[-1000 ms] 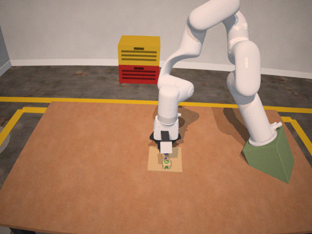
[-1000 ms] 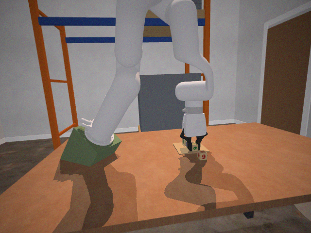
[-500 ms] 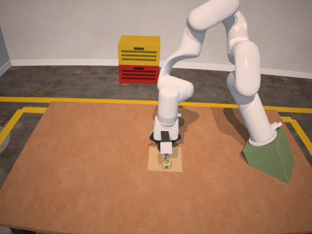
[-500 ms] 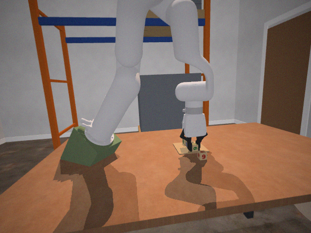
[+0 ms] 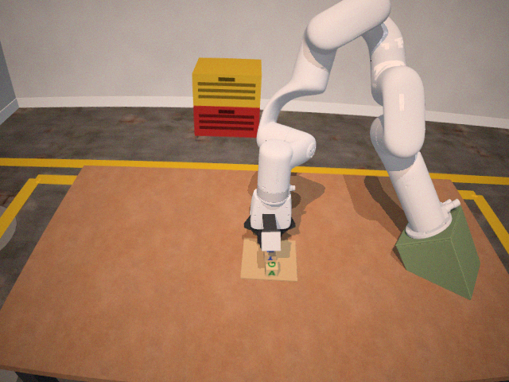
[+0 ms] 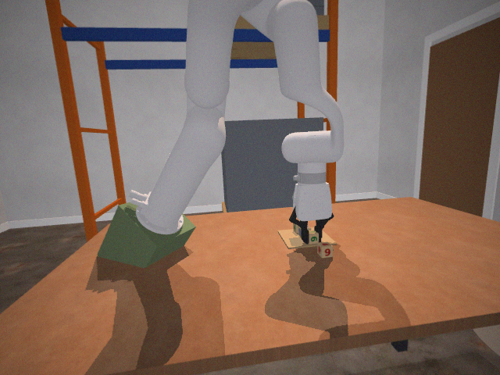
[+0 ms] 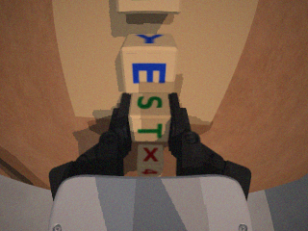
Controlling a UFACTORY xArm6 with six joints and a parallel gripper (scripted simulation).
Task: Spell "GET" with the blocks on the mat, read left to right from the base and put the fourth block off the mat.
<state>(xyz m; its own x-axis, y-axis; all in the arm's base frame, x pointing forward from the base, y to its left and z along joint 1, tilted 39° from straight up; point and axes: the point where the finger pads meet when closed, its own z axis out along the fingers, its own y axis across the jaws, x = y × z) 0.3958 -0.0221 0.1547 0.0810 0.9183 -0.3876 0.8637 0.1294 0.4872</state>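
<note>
Right now my hand is 1 cm above the t block. From my hand the other things lie so: tan mat 5 cm to the left, 2 cm below; then e block 5 cm to the left, 1 cm below; then red-lettered block 1 cm behind, 8 cm to the right, 1 cm below.
</note>
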